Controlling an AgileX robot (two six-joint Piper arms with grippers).
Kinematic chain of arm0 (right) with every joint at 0, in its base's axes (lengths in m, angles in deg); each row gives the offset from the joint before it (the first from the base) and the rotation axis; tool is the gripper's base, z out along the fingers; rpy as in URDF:
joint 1: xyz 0 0 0.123 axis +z
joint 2: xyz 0 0 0 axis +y
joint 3: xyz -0.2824 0 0.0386 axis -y
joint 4: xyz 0.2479 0 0.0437 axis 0.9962 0 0.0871
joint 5: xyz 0 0 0 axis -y
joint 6: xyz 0.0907 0 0.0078 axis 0.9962 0 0.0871
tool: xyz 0 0 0 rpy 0 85 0
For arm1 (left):
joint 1: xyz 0 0 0.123 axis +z
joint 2: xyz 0 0 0 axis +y
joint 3: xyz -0.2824 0 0.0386 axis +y
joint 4: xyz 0.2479 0 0.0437 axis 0.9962 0 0.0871
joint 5: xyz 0 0 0 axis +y
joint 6: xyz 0.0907 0 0.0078 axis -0.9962 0 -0.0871
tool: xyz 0 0 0 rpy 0 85 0
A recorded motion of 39 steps. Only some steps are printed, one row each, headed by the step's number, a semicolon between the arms.
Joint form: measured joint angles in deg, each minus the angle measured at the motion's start. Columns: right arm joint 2, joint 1, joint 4, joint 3, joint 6, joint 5; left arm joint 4, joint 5, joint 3, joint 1, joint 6, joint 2.
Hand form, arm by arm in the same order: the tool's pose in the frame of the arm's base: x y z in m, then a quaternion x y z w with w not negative. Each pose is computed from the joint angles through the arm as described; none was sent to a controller.
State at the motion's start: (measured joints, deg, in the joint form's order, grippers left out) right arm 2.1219 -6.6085 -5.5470 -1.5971 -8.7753 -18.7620; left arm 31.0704 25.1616 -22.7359 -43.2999 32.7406 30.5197
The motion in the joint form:
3: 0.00 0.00 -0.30 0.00 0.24 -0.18; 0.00 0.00 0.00 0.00 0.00 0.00
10: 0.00 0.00 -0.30 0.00 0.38 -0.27; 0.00 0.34 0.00 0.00 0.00 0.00
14: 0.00 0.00 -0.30 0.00 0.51 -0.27; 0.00 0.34 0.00 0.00 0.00 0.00
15: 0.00 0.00 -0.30 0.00 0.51 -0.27; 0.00 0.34 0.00 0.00 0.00 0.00
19: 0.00 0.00 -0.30 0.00 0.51 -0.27; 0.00 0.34 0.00 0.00 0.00 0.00
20: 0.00 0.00 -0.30 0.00 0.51 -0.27; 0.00 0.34 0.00 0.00 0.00 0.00
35: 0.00 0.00 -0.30 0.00 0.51 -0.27; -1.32 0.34 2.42 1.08 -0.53 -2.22
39: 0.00 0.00 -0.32 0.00 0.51 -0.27; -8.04 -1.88 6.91 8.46 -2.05 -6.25
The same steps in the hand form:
3: 0.0554 -0.0095 0.1720 -0.04273 0.80562 -0.11913 0.57876; 0.0927 -0.0598 0.2722 0.22438 0.80840 -0.13057 0.52830
10: 0.0554 -0.0095 0.1718 -0.04172 0.80613 -0.11837 0.57827; 0.0927 -0.0595 0.2718 0.22386 0.80992 -0.12871 0.52664
14: 0.0554 -0.0095 0.1718 -0.04080 0.80618 -0.11771 0.57840; 0.0927 -0.0595 0.2718 0.22386 0.80992 -0.12871 0.52664
15: 0.0554 -0.0095 0.1718 -0.04080 0.80618 -0.11771 0.57840; 0.0927 -0.0595 0.2718 0.22386 0.80992 -0.12871 0.52664
19: 0.0554 -0.0095 0.1718 -0.04080 0.80618 -0.11771 0.57840; 0.0927 -0.0595 0.2718 0.22386 0.80992 -0.12871 0.52664
20: 0.0554 -0.0095 0.1718 -0.04080 0.80618 -0.11771 0.57840; 0.0927 -0.0595 0.2718 0.22386 0.80992 -0.12871 0.52664
35: 0.0554 -0.0095 0.1718 -0.04080 0.80618 -0.11771 0.57840; 0.0882 -0.0537 0.2614 0.21450 0.81494 -0.12893 0.52273
39: 0.0554 -0.0095 0.1718 -0.04090 0.80617 -0.11785 0.57838; 0.0831 -0.0407 0.2429 0.14486 0.82955 -0.14079 0.52062

